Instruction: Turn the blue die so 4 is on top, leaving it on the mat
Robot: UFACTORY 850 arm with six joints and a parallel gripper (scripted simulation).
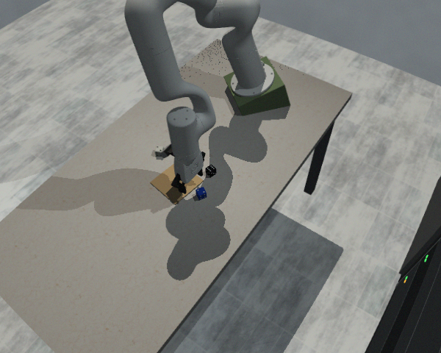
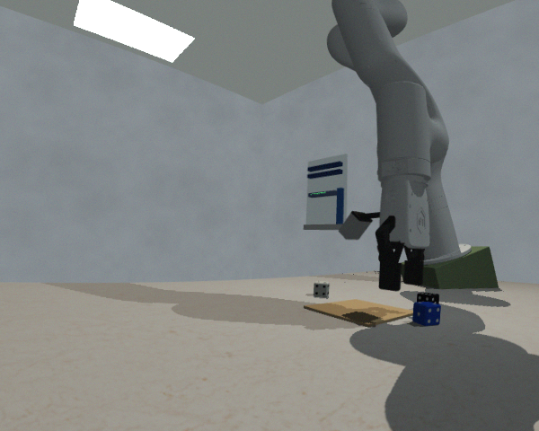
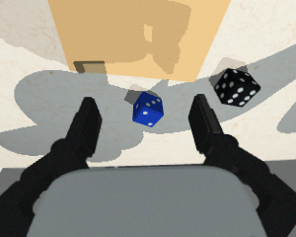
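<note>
Now: hand 1 cm past the blue die, 4 cm to the right of it and 4 cm above it. The rest, counted from my hand: white die 4 cm behind, 22 cm to the right, 4 cm below; then black die 10 cm behind, 1 cm to the right, 4 cm below; then tan mat 1 cm ahead, 7 cm to the right, 6 cm below.
</note>
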